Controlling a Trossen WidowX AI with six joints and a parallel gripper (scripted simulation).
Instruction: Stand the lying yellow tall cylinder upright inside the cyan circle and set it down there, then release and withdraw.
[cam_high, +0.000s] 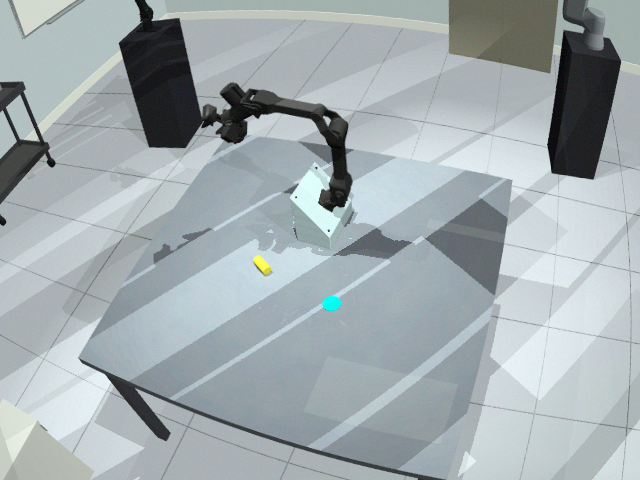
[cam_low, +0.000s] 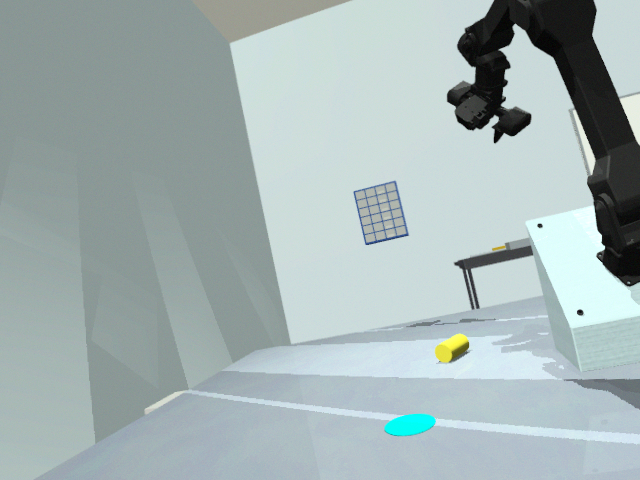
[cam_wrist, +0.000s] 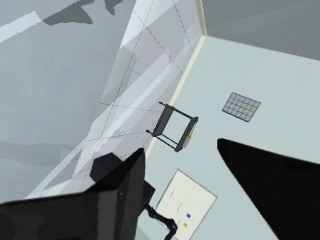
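The yellow tall cylinder lies 410 mm below my gripper tip, 220 mm ahead of it and 200 mm to the left of it. Also, from my gripper tip: cyan circle 460 mm to the left, 430 mm below, 320 mm ahead.
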